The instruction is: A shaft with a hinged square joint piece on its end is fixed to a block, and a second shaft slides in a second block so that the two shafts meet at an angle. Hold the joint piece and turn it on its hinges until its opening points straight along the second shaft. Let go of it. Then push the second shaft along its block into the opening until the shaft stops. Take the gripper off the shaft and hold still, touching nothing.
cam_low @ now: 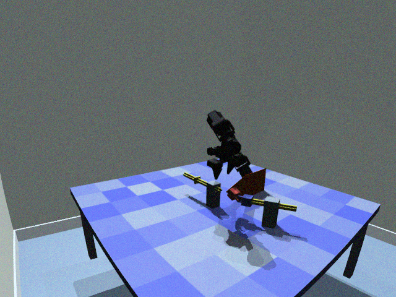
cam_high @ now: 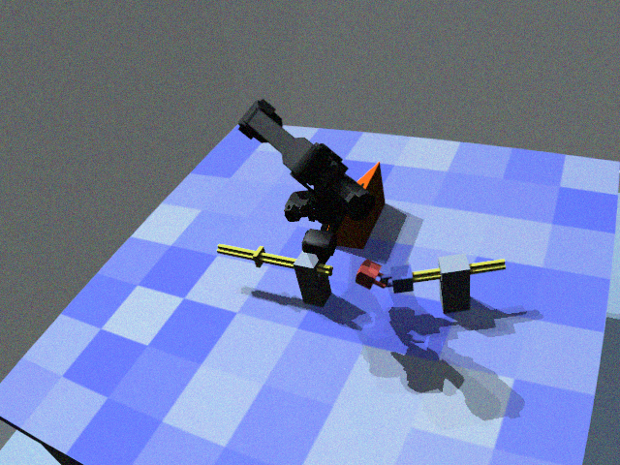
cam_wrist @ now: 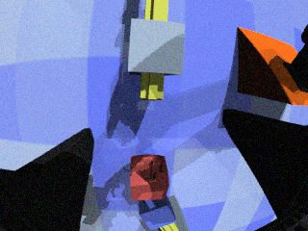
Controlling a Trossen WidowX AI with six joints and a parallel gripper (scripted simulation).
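Right now the red square joint piece is 90 mm to the left of my gripper tip and 60 mm below it.
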